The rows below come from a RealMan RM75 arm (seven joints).
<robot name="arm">
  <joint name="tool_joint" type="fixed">
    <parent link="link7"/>
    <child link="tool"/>
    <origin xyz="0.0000 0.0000 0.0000" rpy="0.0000 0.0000 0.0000"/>
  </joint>
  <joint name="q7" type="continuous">
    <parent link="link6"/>
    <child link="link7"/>
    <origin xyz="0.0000 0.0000 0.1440" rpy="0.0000 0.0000 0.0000"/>
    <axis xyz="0 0 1"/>
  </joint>
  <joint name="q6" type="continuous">
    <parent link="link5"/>
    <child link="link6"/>
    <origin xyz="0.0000 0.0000 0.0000" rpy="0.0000 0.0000 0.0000"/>
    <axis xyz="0 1 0"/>
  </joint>
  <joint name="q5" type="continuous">
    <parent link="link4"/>
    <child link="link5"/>
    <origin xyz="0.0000 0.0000 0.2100" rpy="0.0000 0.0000 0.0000"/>
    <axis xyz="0 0 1"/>
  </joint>
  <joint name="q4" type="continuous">
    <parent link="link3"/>
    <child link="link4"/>
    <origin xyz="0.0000 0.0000 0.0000" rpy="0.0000 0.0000 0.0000"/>
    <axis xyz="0 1 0"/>
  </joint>
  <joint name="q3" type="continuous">
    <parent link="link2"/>
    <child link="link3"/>
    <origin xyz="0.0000 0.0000 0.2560" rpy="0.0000 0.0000 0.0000"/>
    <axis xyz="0 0 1"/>
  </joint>
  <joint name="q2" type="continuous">
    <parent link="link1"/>
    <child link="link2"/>
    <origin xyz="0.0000 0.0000 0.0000" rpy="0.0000 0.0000 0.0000"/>
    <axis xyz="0 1 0"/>
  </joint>
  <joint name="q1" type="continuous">
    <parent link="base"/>
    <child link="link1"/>
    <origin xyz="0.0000 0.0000 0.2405" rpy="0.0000 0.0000 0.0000"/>
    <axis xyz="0 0 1"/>
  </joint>
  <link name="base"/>
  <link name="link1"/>
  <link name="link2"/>
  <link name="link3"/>
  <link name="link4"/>
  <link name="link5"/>
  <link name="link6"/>
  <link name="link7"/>
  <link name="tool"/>
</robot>
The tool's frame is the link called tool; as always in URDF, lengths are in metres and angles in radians. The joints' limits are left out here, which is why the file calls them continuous.
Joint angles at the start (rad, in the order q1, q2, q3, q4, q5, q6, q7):
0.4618 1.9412 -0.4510 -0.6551 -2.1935 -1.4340 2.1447
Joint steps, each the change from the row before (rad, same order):
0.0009 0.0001 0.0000 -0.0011 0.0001 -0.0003 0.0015
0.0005 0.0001 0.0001 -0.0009 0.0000 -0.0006 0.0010
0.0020 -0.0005 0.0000 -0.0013 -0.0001 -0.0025 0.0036
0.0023 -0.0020 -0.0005 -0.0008 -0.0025 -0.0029 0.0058
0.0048 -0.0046 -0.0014 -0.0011 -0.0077 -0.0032 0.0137
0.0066 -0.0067 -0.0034 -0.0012 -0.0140 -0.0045 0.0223
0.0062 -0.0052 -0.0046 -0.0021 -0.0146 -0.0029 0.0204
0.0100 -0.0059 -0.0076 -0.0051 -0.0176 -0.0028 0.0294
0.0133 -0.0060 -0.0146 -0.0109 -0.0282 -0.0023 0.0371
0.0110 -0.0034 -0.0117 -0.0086 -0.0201 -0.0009 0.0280
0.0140 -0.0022 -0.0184 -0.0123 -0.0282 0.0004 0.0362
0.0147 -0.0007 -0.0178 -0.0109 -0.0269 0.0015 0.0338
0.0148 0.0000 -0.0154 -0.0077 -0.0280 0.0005 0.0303
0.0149 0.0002 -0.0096 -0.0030 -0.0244 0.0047 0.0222
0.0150 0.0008 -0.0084 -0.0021 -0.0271 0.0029 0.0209
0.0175 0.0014 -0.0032 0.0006 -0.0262 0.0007 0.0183
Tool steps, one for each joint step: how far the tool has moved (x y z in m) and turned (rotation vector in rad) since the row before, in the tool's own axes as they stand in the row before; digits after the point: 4 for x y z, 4 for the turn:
-0.0005 0.0003 0.0001 -0.0004 -0.0004 0.0000
-0.0003 0.0002 0.0000 -0.0005 -0.0001 0.0000
-0.0009 0.0008 0.0001 -0.0023 0.0007 0.0006
-0.0010 0.0005 -0.0002 -0.0005 0.0032 0.0016
-0.0019 0.0004 -0.0005 0.0029 0.0075 0.0047
-0.0022 0.0003 -0.0006 0.0063 0.0143 0.0090
-0.0018 0.0003 -0.0003 0.0079 0.0148 0.0070
-0.0033 0.0011 0.0001 0.0104 0.0177 0.0084
-0.0041 0.0016 0.0005 0.0199 0.0280 0.0042
-0.0034 0.0017 0.0008 0.0148 0.0195 0.0024
-0.0037 0.0024 0.0017 0.0224 0.0275 0.0013
-0.0037 0.0028 0.0022 0.0215 0.0250 0.0002
-0.0030 0.0028 0.0024 0.0205 0.0252 0.0000
-0.0033 0.0024 0.0024 0.0182 0.0167 -0.0015
-0.0027 0.0024 0.0024 0.0185 0.0188 -0.0020
-0.0031 0.0033 0.0026 0.0132 0.0168 -0.0020

